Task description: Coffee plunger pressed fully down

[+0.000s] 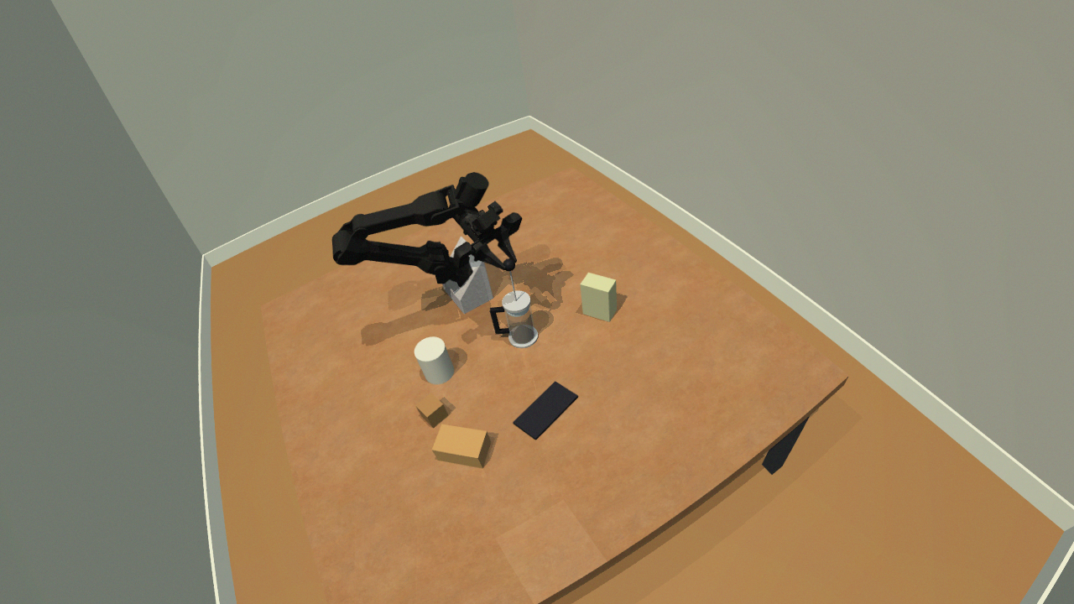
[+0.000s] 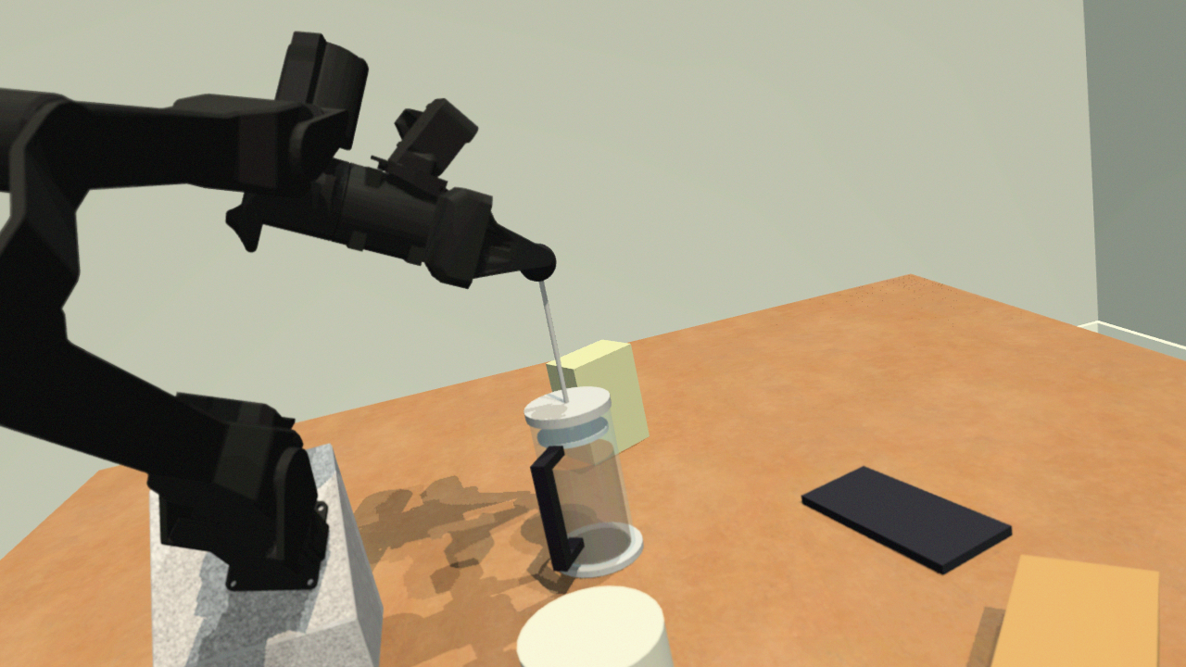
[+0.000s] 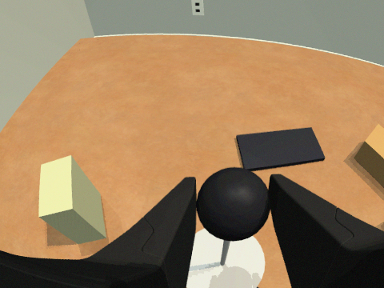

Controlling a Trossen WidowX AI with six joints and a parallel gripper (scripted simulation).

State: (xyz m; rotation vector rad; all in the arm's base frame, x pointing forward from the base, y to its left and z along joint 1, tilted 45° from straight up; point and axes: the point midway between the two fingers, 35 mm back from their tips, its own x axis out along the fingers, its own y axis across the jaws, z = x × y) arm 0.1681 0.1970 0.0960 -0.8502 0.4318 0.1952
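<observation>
Right now the glass coffee press is 130 mm below my gripper tip, 20 mm to the right of it and 10 mm behind it. Also, from my gripper tip: pale yellow box (220 mm to the left, 200 mm below, 10 mm ahead); then small brown cube (290 mm to the right, 230 mm below, 130 mm ahead); then tan box (260 mm to the right, 250 mm ahead, 230 mm below).
</observation>
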